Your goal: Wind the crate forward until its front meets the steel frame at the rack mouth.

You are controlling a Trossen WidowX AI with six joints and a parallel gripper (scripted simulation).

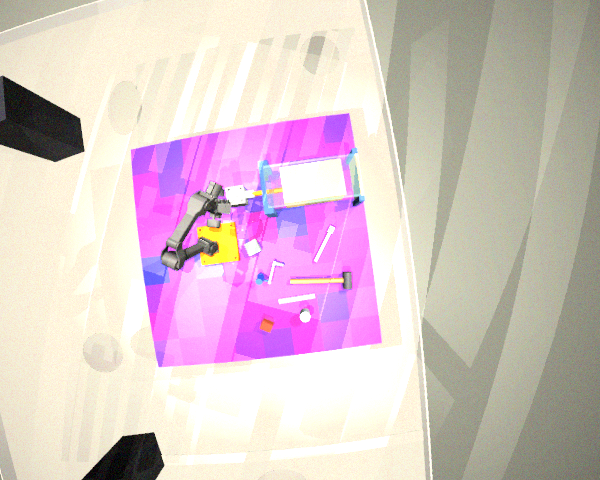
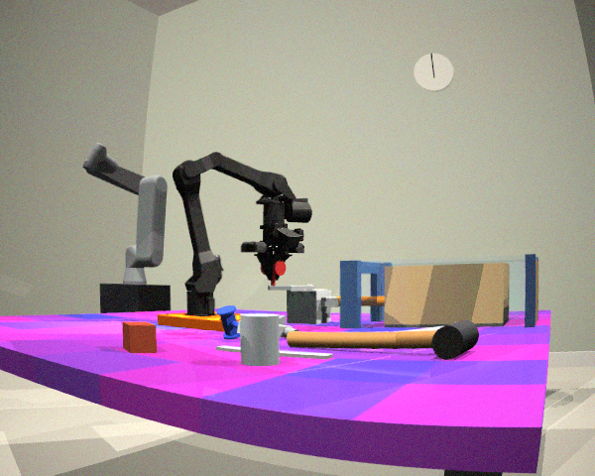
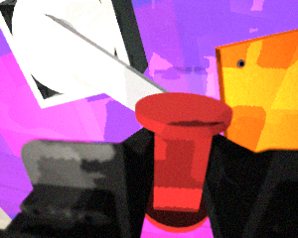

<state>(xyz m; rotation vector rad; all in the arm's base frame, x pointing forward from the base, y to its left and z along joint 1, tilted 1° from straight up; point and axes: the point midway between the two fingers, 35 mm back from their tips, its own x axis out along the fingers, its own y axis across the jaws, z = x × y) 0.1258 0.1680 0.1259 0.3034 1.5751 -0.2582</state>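
The red-knobbed winch handle is 3 cm ahead of my gripper tip, 2 cm to the left of it and 1 cm below it. Also, from my gripper tip: hand winch 8 cm below, 6 cm ahead, 5 cm to the left; then red knob 2 cm above; then blue frame 24 cm ahead, 4 cm to the left, 1 cm below.
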